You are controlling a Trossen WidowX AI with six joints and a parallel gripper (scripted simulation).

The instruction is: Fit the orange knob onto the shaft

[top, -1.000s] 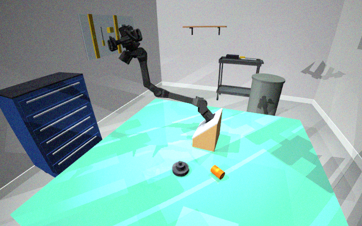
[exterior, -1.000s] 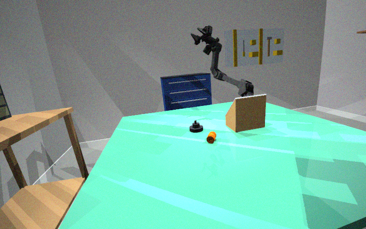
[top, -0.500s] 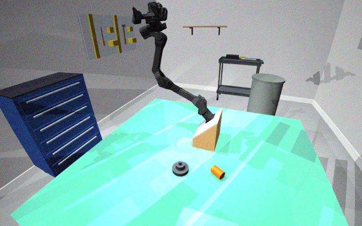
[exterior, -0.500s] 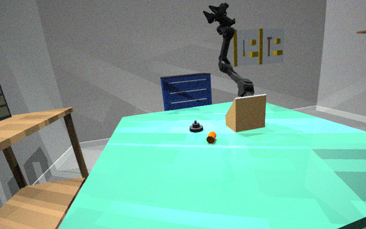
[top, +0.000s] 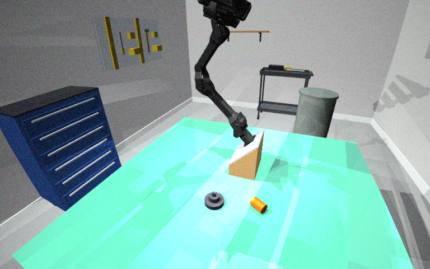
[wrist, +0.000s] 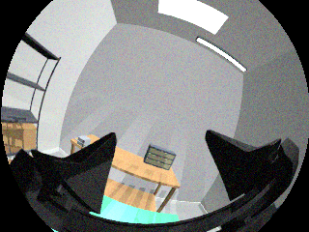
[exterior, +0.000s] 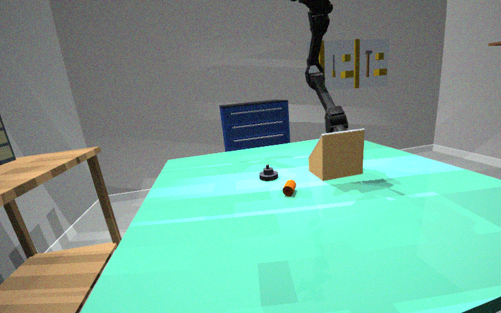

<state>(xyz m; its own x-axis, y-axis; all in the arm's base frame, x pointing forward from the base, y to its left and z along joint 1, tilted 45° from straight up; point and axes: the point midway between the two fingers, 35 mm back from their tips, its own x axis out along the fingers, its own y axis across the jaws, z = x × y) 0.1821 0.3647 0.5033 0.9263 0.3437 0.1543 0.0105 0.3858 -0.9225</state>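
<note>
The orange knob is 100 mm ahead of my gripper tip, 190 mm to the left of it and 750 mm below it. Also, from my gripper tip: dark round pedestal 120 mm ahead, 10 mm to the left, 740 mm below.
</note>
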